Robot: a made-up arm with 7 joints. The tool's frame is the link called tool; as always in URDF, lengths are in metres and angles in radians.
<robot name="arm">
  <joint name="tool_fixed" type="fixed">
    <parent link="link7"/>
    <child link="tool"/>
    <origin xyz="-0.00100 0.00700 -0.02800" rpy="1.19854 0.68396 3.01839"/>
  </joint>
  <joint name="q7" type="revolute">
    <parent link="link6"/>
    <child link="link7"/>
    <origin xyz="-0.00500 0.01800 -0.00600" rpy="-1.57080 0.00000 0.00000"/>
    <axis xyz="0 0 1"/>
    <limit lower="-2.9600" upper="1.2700"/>
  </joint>
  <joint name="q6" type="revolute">
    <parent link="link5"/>
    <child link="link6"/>
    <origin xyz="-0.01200 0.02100 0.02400" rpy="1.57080 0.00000 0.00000"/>
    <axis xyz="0 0 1"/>
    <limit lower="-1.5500" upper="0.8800"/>
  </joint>
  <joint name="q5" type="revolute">
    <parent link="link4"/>
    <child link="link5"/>
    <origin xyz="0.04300 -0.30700 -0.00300" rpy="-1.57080 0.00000 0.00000"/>
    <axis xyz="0 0 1"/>
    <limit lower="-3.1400" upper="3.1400"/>
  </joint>
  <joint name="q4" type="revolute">
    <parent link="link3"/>
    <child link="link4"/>
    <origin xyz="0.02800 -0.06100 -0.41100" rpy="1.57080 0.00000 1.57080"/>
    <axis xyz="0 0 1"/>
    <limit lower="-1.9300" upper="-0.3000"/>
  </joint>
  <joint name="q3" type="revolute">
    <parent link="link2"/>
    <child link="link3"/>
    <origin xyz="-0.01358 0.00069 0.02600" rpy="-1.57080 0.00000 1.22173"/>
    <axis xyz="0 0 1"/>
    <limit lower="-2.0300" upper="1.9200"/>
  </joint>
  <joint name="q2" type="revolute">
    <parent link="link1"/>
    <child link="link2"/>
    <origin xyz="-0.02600 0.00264 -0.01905" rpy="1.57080 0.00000 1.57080"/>
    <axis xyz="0 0 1"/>
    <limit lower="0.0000" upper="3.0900"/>
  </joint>
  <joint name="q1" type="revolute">
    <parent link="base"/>
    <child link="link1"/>
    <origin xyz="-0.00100 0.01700 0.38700" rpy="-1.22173 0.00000 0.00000"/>
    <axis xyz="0 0 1"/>
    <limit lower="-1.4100" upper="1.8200"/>
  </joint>
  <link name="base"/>
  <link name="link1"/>
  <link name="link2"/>
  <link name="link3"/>
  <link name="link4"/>
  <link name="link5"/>
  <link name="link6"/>
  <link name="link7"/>
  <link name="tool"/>
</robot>
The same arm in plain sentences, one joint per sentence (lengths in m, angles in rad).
The arm has seven revolute joints in a row. What follows holds with every joint at zero, and every direction is one of the base frame's. Joint 1 is mounted 0.001 m along -x and 0.017 m along +y and 0.387 m along +z from the base frame's origin and rotates about the direction (0, 0.9397, 0.342), from -1.41 to 1.82 rad. Joint 2 is mounted 0.026 m along -x and 0.017 m along -y and 0.009 m along -z from joint 1 and rotates about +x, from 0 to 3.09 rad. Joint 3 is mounted 0.026 m along +x and 0.004 m along -y and 0.013 m along +z from joint 2 and rotates about +z, from -2.03 to 1.92 rad. Joint 4 is mounted 0.061 m along +x and 0.028 m along +y and 0.411 m along -z from joint 3 and rotates about +y, from -1.93 to -0.3 rad. Joint 5 is mounted 0.043 m along -x and 0.003 m along -y and 0.307 m along -z from joint 4 and rotates about +z, from -3.14 to 3.14 rad. Joint 6 is mounted 0.012 m along +x and 0.021 m along -y and 0.024 m along +z from joint 5 and rotates about +y, from -1.55 to 0.88 rad. Joint 7 is mounted 0.005 m along +x and 0.006 m along -y and 0.018 m along +z from joint 6 and rotates about +z, from -2.96 to 1.27 rad. The tool frame, which is the frame that the pose is given for, is mounted 0.001 m along +x and 0.007 m along -y and 0.028 m along -z from joint 7; its axes are the base frame's turned by roll 1.1985, pitch 0.684 and yaw -0.1232 rad (as in URDF: about the fixed x, then y, then z).
